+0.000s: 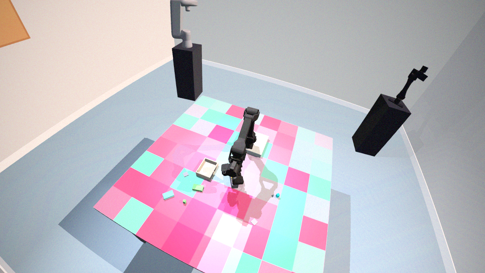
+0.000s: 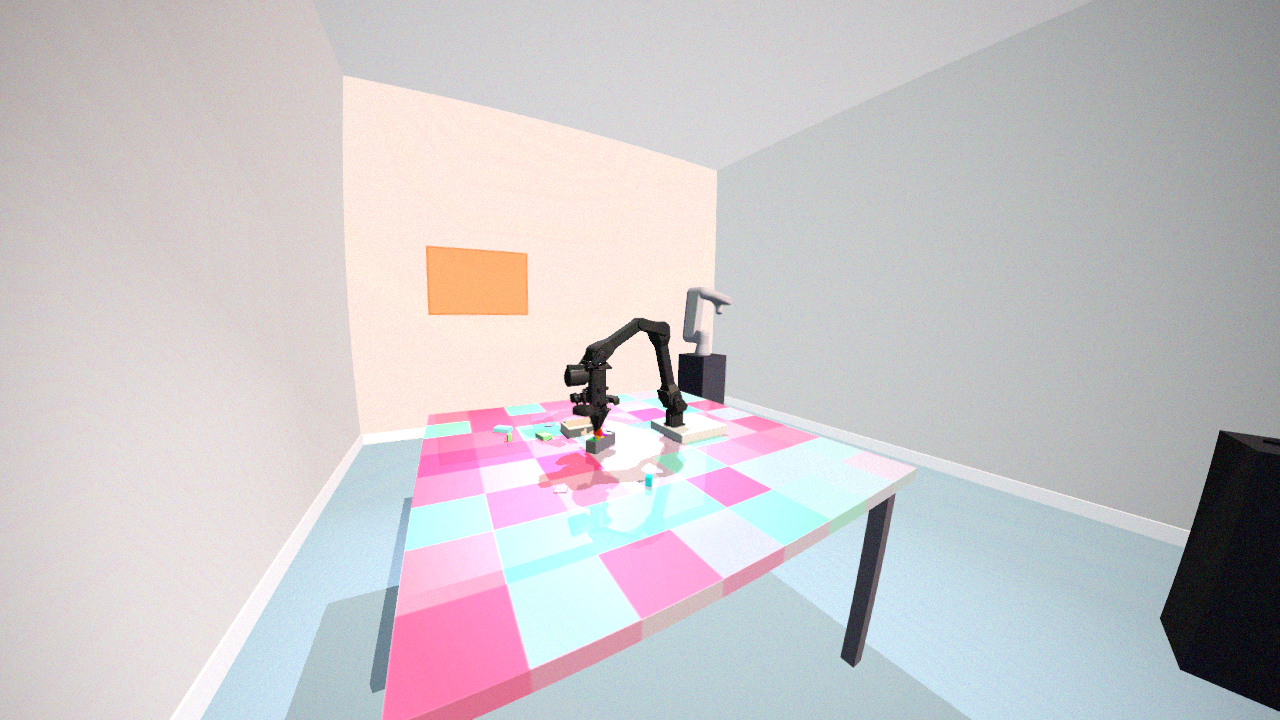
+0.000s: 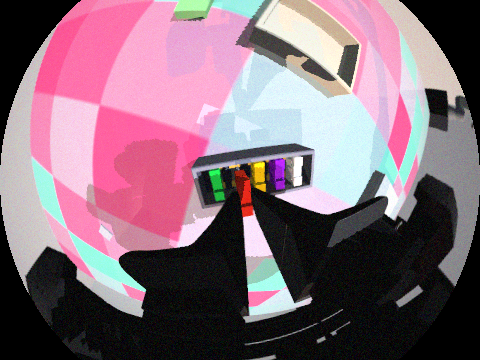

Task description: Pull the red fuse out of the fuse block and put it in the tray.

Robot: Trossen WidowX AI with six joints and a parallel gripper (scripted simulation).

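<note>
Right now the beige tray is 19 cm to the right of my gripper tip, 6 cm below it and 4 cm behind it. Also, from my gripper tip: cyan cube: 29 cm to the left, 5 cm below, 1 cm ahead; then green flat block: 20 cm to the right, 11 cm ahead, 6 cm below; then red fuse: 1 cm below.
</note>
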